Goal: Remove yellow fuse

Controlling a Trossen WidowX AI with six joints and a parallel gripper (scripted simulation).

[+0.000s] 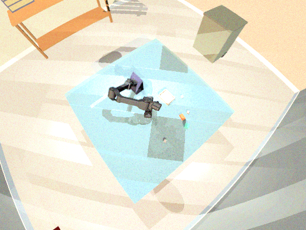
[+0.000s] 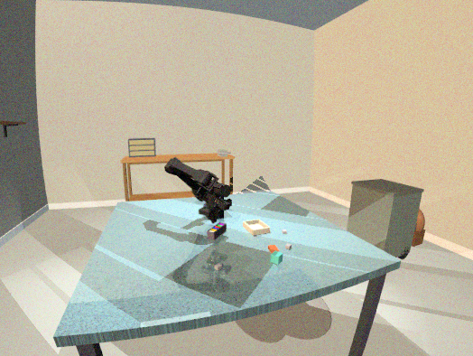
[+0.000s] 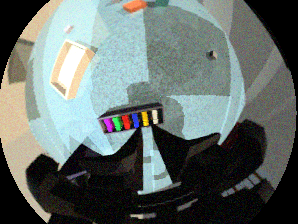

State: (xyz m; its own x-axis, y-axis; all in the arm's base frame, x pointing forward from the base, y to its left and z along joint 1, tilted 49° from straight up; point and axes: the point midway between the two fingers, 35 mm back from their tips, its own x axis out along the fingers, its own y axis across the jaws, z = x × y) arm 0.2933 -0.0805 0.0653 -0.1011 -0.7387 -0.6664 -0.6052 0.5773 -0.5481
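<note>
Now: the yellow fuse 5 cm below my gripper tip. Round my gripper tip: orange block: 26 cm ahead, 19 cm to the left, 7 cm below; then tray: 1 cm ahead, 24 cm to the left, 7 cm below; then teal cube: 34 cm ahead, 14 cm to the left, 6 cm below.
</note>
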